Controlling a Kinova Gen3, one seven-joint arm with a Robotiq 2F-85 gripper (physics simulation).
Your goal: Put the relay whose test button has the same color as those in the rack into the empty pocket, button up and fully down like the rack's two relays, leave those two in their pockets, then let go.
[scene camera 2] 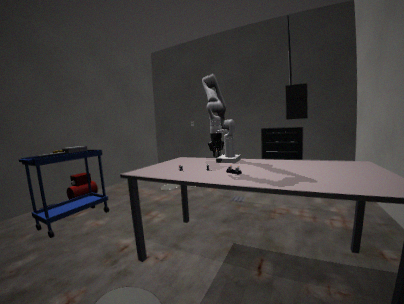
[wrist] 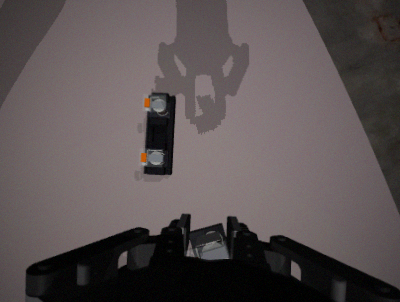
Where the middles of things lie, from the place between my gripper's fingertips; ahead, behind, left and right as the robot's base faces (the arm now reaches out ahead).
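The black rack (wrist: 160, 130) is 10 mm behind my hand, and from that same hand it is also 100 mm below and 110 mm to the left.
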